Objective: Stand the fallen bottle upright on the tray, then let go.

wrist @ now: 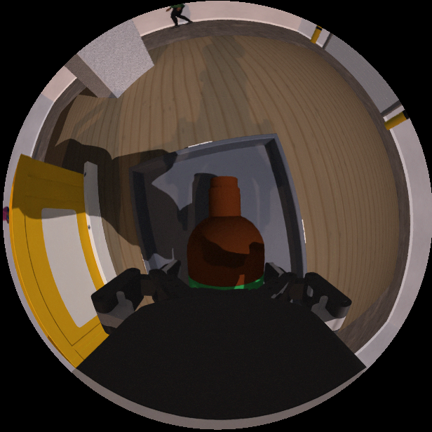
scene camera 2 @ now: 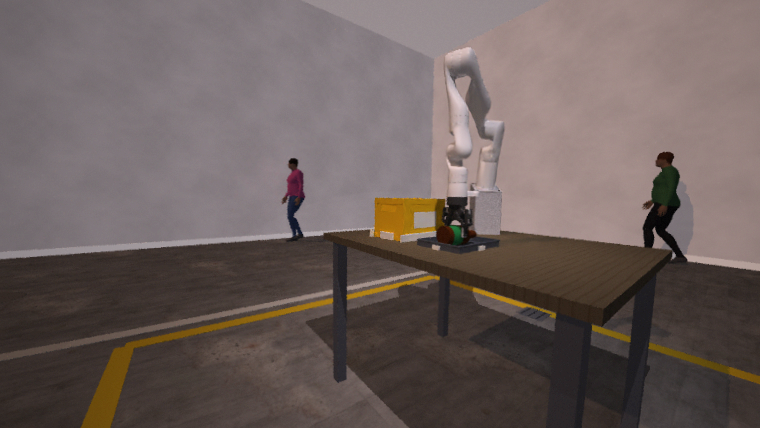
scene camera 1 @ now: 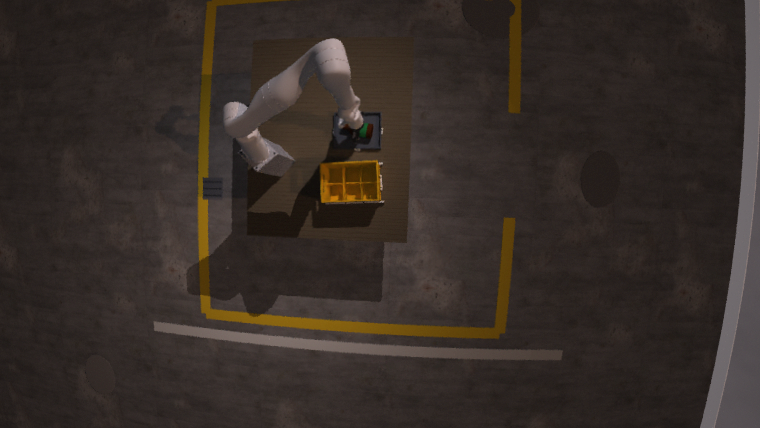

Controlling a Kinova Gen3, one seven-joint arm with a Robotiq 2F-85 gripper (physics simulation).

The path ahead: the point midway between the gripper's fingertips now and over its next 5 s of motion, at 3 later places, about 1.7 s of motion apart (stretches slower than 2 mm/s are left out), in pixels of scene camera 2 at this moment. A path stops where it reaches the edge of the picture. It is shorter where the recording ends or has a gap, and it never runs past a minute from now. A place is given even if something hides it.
My gripper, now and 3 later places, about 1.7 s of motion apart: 455, 235; 457, 196; 457, 183; 456, 182
